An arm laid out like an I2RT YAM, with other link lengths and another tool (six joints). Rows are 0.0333 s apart.
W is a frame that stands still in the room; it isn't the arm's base.
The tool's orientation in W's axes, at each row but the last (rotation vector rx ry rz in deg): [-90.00 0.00 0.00]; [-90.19 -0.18 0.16]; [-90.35 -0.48 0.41]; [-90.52 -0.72 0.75]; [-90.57 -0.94 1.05]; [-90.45 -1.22 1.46]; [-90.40 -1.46 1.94]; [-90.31 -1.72 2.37]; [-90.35 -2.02 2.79]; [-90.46 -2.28 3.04]
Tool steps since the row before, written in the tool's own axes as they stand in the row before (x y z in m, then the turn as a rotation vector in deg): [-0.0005 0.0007 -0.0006 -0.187 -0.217 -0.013]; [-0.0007 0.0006 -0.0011 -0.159 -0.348 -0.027]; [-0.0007 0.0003 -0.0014 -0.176 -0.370 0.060]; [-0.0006 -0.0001 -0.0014 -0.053 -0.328 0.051]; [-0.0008 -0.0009 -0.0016 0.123 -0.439 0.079]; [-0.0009 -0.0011 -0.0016 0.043 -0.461 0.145]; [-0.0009 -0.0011 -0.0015 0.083 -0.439 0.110]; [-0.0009 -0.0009 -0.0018 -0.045 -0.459 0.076]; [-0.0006 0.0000 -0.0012 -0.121 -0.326 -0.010]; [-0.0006 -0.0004 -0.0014 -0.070 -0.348 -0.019]
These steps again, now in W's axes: [-0.0005 -0.0006 -0.0007 -0.187 -0.013 0.217]; [-0.0007 -0.0011 -0.0006 -0.159 -0.026 0.348]; [-0.0007 -0.0014 -0.0003 -0.177 0.061 0.369]; [-0.0006 -0.0014 0.0001 -0.054 0.053 0.328]; [-0.0008 -0.0016 0.0009 0.122 0.086 0.438]; [-0.0008 -0.0016 0.0011 0.040 0.150 0.460]; [-0.0008 -0.0015 0.0011 0.081 0.116 0.438]; [-0.0008 -0.0018 0.0009 -0.045 0.077 0.459]; [-0.0005 -0.0012 0.0000 -0.118 -0.014 0.327]; [-0.0005 -0.0014 0.0004 -0.066 -0.020 0.349]
